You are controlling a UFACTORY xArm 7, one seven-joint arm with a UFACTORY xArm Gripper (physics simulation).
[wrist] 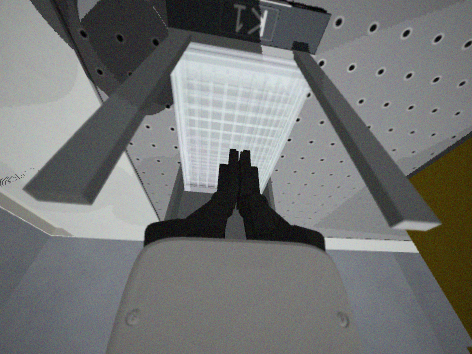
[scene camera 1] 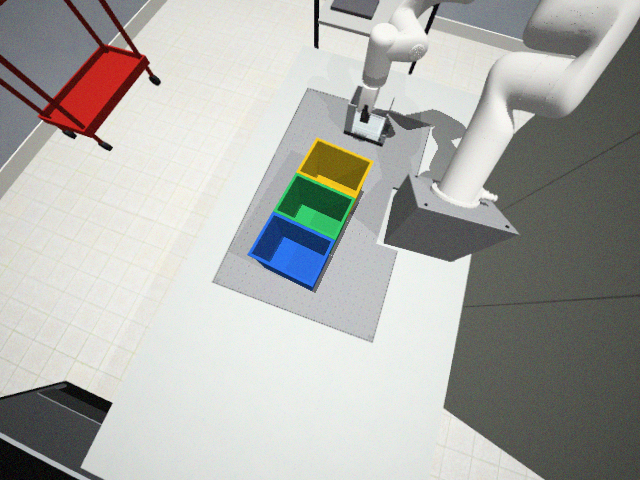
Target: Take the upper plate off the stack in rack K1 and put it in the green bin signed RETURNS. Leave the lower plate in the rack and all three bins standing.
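Frame: origin at the arm's base, x right, y down, z ahead, level; millimetres.
Seen in the pictures: gripper, between the fingertips: [wrist: 237, 161] [scene camera 1: 364, 121]; arm's base, origin of its link: [scene camera 1: 453, 196].
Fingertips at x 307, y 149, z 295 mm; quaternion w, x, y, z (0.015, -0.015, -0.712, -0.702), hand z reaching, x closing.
Offsets run from my fingertips to a thing's top centre. "spot": to the spot under its first point.
Rack K1 @[dy -88, dx +6, dz -18 mm] [scene camera 1: 348, 116] [wrist: 215, 17] stands at the far end of the grey mat, its label upside down in the wrist view. Clear, gridded plates @[dy +3, dx +6, dz -8 mm] [scene camera 1: 369, 129] [wrist: 235, 110] lie between its uprights; layered edges show, but I cannot clearly tell the two plates apart. My gripper [scene camera 1: 364, 119] [wrist: 237, 161] is shut and empty, its fingertips together over the plates in the wrist view. The height of the tips above the plates is unclear. The green bin @[dy -130, dx -438, dz +51 mm] [scene camera 1: 320, 219] stands upright and looks empty; its RETURNS sign does not show.
A yellow bin @[dy -130, dx -308, dz +32 mm] [scene camera 1: 336, 165] [wrist: 445, 235] stands between the rack and the green bin. A blue bin @[dy -130, dx -567, dz +70 mm] [scene camera 1: 297, 258] stands on the green bin's other side. Rack uprights @[spot: dy -56, dx -33, dz -74 mm] [wrist: 350, 132] flank the plates. The arm's grey base block [scene camera 1: 439, 227] stands right of the bins.
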